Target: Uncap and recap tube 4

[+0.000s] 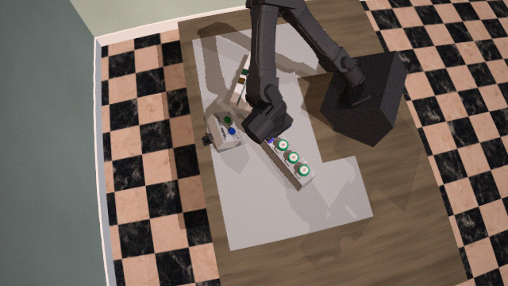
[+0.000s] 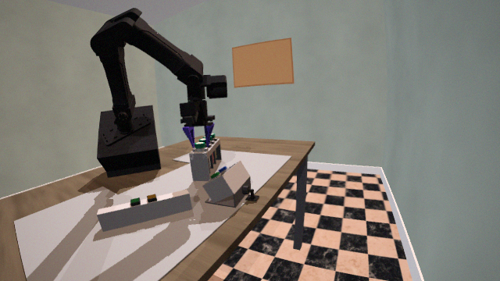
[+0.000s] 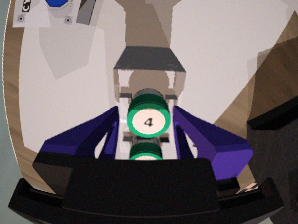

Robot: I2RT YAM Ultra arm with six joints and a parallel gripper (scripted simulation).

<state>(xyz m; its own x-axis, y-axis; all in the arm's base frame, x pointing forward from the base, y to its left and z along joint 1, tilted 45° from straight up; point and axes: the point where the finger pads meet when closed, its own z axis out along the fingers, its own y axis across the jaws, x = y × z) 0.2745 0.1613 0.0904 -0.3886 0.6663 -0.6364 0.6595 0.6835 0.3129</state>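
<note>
Right now the cap 3 is 3 cm behind my hand and 4 cm to the left of it. From my hand the other things lie so: cap 2: 5 cm behind, 9 cm to the left; then green ready key: 14 cm ahead, 9 cm to the right, 5 cm below; then blue cycle key: 13 cm ahead, 5 cm to the right, 5 cm below.
</note>
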